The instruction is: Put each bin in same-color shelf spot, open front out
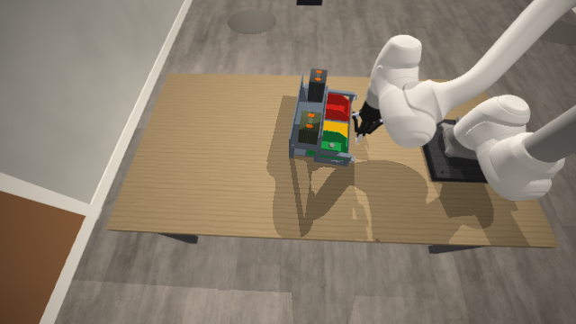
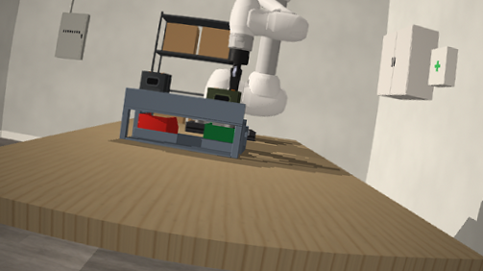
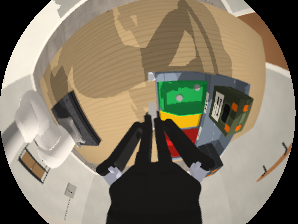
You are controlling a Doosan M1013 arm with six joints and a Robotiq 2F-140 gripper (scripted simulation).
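The green bin is 11 cm ahead of my hand and 10 cm below it. From my hand the other things lie so: red bin 23 cm to the right, 11 cm ahead, 10 cm below.
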